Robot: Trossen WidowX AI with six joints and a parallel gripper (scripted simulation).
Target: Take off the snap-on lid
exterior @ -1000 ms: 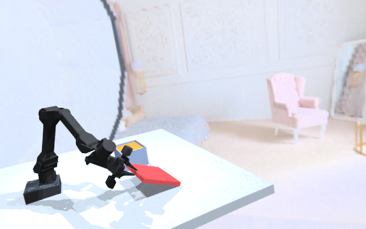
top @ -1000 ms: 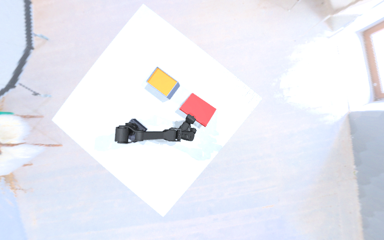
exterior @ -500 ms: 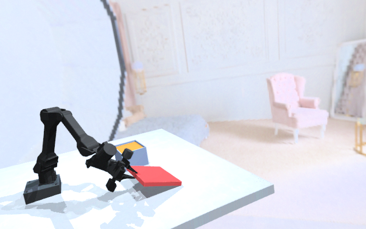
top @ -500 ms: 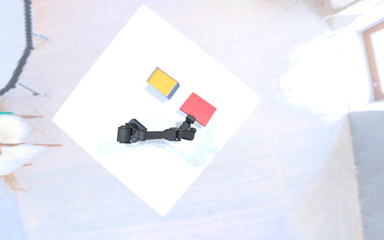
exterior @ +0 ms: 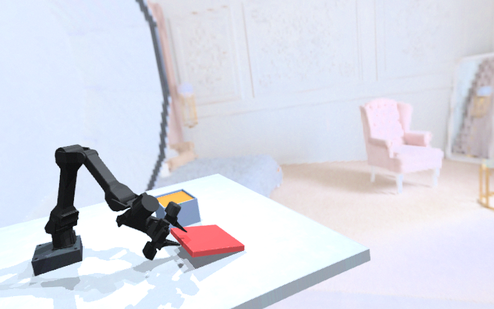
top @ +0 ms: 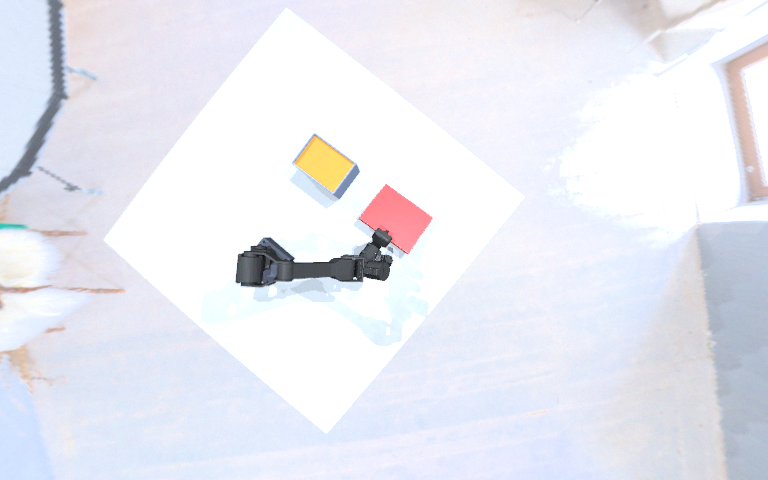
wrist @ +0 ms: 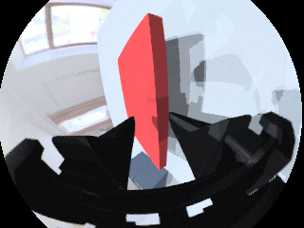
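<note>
My gripper tip is 8 cm short of the red lid, 3 cm above it and 2 cm to the right of it. Also, from my gripper tip: blue-grey storage box (35 cm to the left, 1 cm below, 1 cm behind).
</note>
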